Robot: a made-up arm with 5 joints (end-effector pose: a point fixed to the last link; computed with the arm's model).
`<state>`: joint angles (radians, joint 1 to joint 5).
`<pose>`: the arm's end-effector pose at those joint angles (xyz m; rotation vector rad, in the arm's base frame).
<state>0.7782 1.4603 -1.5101 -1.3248 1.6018</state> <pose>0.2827 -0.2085 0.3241 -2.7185 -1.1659 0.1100</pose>
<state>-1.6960 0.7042 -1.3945 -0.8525 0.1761</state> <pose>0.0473 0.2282 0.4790 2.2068 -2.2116 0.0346</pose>
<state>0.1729 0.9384 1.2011 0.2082 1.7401</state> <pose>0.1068 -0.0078 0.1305 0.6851 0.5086 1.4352</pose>
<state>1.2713 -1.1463 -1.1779 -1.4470 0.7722</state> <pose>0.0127 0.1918 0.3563 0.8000 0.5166 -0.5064</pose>
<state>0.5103 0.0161 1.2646 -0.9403 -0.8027</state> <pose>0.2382 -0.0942 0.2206 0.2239 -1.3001 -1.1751</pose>
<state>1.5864 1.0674 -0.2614 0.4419 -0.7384</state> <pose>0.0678 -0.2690 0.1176 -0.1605 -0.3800 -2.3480</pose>
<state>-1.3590 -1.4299 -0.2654 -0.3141 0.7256</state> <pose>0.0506 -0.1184 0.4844 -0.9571 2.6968 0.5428</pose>
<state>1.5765 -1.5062 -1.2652 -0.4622 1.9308</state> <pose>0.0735 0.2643 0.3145 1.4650 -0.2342 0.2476</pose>
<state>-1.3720 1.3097 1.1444 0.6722 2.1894</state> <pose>0.0738 -0.0114 0.1691 -0.7638 -1.8884 -2.0330</pose>
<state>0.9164 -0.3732 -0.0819 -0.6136 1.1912</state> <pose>0.1774 -0.1381 0.4935 -2.2639 -1.3612 0.0764</pose>
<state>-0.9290 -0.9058 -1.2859 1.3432 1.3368</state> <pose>0.0462 -0.0405 0.4966 -0.4779 -2.6333 0.9048</pose>
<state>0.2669 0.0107 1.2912 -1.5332 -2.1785</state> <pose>0.2555 -0.0517 0.2661 1.8227 -1.2221 -1.6474</pose>
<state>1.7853 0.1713 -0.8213 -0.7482 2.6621</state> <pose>0.0302 -0.1917 0.5129 -2.4119 1.7532 0.1038</pose>
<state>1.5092 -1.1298 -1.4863 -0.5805 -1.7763</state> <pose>0.0575 0.2358 0.3734 0.3252 -2.0427 2.1754</pose>
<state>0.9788 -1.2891 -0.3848 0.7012 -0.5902</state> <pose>0.0557 0.0237 0.4932 -0.4510 -2.6280 -0.5948</pose>
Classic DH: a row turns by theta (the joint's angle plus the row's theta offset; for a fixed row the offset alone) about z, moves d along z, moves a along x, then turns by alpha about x. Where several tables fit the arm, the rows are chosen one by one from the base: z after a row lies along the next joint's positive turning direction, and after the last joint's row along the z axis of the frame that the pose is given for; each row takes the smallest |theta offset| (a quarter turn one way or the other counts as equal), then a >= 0, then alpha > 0; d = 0 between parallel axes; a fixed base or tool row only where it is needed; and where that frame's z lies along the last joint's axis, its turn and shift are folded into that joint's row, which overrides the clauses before.
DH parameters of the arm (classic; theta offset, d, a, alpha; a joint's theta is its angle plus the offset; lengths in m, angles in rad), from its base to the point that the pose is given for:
base (fixed): 0 0 0.074 3.1416
joint 1: 0 -0.248 0.043 1.5708
joint 2: -1.3299 0 0.1174 0
joint 3: 1.2883 0 0.1201 0
joint 4: -1.5292 -0.002 0 1.5708
joint 5: -0.0487 -0.082 0 0

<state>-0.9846 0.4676 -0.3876 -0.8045 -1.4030</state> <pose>0.2421 0.2495 0.3869 2.1652 -0.7969 -0.2405</pose>
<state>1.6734 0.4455 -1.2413 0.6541 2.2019</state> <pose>0.0434 -0.2773 0.4396 -1.6252 0.5795 0.3556</pose>
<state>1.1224 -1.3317 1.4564 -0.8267 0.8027</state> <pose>0.1247 -0.1101 0.3452 -1.8390 -1.3482 -0.1938</pose>
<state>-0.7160 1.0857 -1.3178 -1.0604 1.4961</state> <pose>0.2979 0.1922 0.3877 -1.0687 -2.7908 0.3695</pose>
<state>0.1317 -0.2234 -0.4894 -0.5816 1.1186</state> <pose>0.2273 -0.0223 0.5265 -1.6334 -2.3835 0.1817</pose>
